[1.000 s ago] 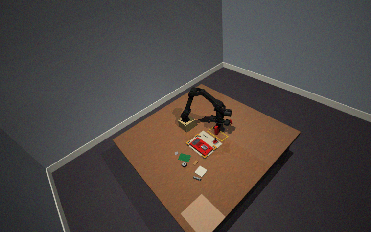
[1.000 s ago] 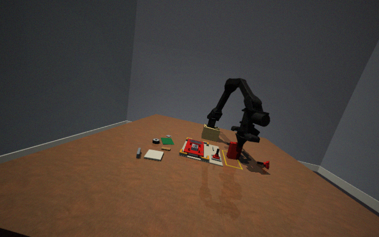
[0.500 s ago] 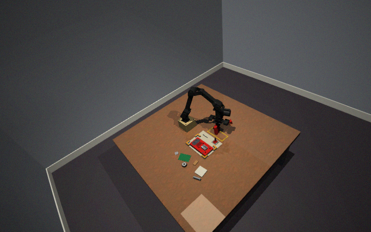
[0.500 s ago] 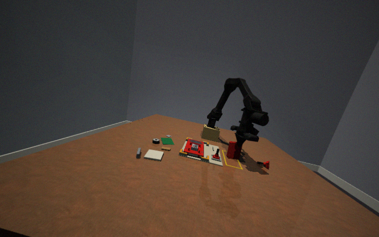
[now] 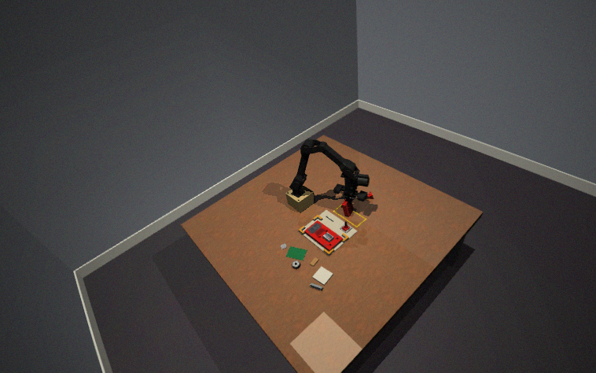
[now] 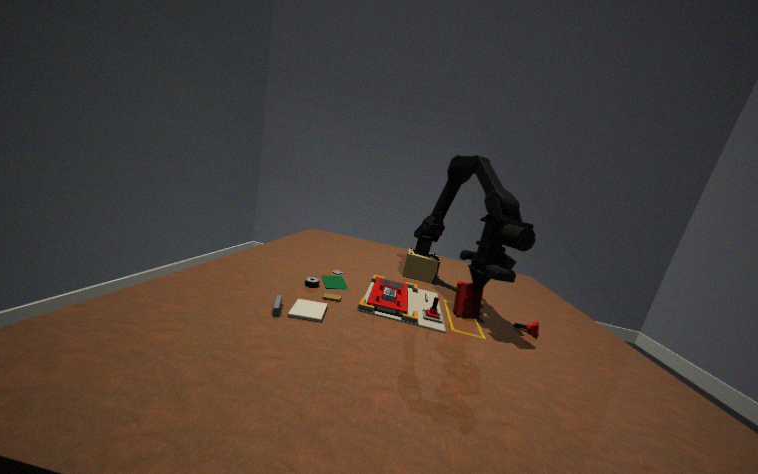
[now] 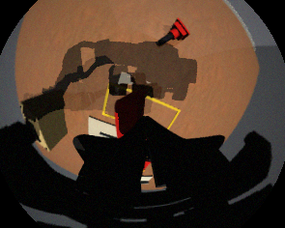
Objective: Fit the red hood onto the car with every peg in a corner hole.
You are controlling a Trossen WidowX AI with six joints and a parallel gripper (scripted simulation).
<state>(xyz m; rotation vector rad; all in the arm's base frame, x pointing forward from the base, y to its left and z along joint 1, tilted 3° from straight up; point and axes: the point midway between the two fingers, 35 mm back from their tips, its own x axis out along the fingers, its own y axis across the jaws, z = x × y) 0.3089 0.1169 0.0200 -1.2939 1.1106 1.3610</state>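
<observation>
My gripper tip is 10 mm past the red hood, 10 mm to the left of it and 30 mm above it. The rest, counted from my gripper tip: green board: 70 mm behind, 420 mm to the right, 80 mm below; then white plate: 130 mm ahead, 440 mm to the right, 80 mm below; then grey engine block: 20 mm ahead, 240 mm to the right, 60 mm below.
</observation>
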